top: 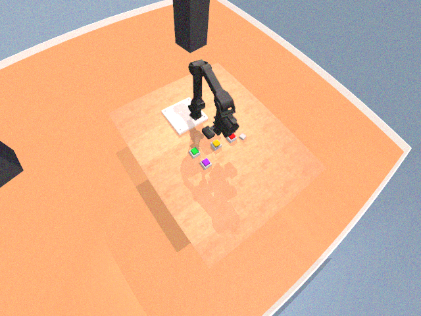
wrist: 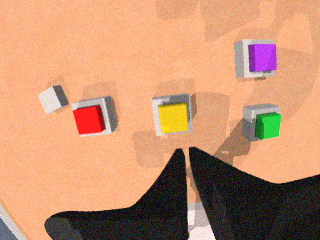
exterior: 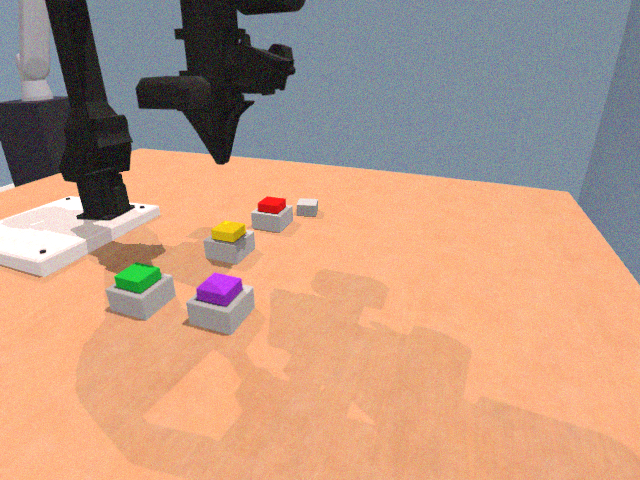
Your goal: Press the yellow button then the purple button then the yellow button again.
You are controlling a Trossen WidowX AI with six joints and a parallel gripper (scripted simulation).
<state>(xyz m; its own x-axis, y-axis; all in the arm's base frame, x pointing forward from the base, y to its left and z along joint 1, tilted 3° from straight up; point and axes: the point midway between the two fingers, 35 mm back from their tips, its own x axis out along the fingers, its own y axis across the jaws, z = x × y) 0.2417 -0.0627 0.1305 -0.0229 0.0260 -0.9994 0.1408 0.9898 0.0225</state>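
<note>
Now: the purple button 40 mm ahead of my gripper tip, 130 mm to the right of it and 90 mm below it. Also, from my gripper tip: yellow button 90 mm below; then green button 50 mm behind, 130 mm to the right, 90 mm below; then red button 20 mm ahead, 100 mm to the left, 90 mm below.
</note>
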